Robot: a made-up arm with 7 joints. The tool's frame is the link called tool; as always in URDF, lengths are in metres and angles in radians.
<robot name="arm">
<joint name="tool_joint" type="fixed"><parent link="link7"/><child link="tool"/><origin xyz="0 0 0" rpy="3.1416 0 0"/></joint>
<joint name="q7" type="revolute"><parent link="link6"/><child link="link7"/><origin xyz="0.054 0 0" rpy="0 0 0"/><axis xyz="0 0 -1"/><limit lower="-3.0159" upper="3.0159"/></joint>
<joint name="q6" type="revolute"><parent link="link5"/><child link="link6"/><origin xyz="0 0 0" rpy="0 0 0"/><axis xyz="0 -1 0"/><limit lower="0.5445" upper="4.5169"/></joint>
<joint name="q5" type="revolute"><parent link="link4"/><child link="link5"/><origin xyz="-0.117 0 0.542" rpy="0 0 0"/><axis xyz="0 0 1"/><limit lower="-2.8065" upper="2.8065"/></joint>
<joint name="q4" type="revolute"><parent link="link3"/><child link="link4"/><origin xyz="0.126 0 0" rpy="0 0 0"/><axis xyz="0 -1 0"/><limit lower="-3.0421" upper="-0.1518"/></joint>
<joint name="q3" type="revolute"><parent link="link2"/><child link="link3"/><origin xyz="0 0 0.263" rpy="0 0 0"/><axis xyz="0 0 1"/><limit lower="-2.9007" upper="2.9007"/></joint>
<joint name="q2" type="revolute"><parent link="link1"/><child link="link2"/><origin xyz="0 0 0" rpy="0 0 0"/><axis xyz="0 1 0"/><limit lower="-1.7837" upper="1.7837"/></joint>
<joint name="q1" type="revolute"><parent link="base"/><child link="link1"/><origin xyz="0 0 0.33" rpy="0 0 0"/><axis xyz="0 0 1"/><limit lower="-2.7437" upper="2.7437"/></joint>
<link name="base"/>
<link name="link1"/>
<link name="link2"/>
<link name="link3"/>
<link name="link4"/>
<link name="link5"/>
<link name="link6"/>
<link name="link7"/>
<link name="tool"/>
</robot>
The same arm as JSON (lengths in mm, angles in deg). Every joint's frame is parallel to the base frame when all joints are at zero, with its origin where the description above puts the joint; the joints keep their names.
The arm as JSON. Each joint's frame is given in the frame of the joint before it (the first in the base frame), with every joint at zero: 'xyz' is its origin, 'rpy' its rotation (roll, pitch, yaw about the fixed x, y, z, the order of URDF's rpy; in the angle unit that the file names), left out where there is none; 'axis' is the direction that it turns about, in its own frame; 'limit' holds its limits. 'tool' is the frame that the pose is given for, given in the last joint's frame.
{
  "units": {
    "length": "mm",
    "angle": "deg"
  },
  "joints": [
    {
      "name": "q1",
      "type": "revolute",
      "origin": {
        "xyz": [
          0.0,
          0.0,
          330.0
        ]
      },
      "axis": "+z",
      "limit": {
        "lower": -157.2,
        "upper": 157.2
      }
    },
    {
      "name": "q2",
      "type": "revolute",
      "origin": {
        "xyz": [
          0.0,
          0.0,
          0.0
        ]
      },
      "axis": "+y",
      "limit": {
        "lower": -102.2,
        "upper": 102.2
      }
    },
    {
      "name": "q3",
      "type": "revolute",
      "origin": {
        "xyz": [
          0.0,
          0.0,
          263.0
        ]
      },
      "axis": "+z",
      "limit": {
        "lower": -166.2,
        "upper": 166.2
      }
    },
    {
      "name": "q4",
      "type": "revolute",
      "origin": {
        "xyz": [
          126.0,
          0.0,
          0.0
        ]
      },
      "axis": "-y",
      "limit": {
        "lower": -174.3,
        "upper": -8.7
      }
    },
    {
      "name": "q5",
      "type": "revolute",
      "origin": {
        "xyz": [
          -117.0,
          0.0,
          542.0
        ]
      },
      "axis": "+z",
      "limit": {
        "lower": -160.8,
        "upper": 160.8
      }
    },
    {
      "name": "q6",
      "type": "revolute",
      "origin": {
        "xyz": [
          0.0,
          0.0,
          0.0
        ]
      },
      "axis": "-y",
      "limit": {
        "lower": 31.2,
        "upper": 258.8
      }
    },
    {
      "name": "q7",
      "type": "revolute",
      "origin": {
        "xyz": [
          54.0,
          0.0,
          0.0
        ]
      },
      "axis": "-z",
      "limit": {
        "lower": -172.8,
        "upper": 172.8
      }
    }
  ],
  "tool": {
    "origin": {
      "xyz": [
        0.0,
        0.0,
        0.0
      ],
      "rpy": [
        -180.0,
        0.0,
        0.0
      ]
    }
  }
}

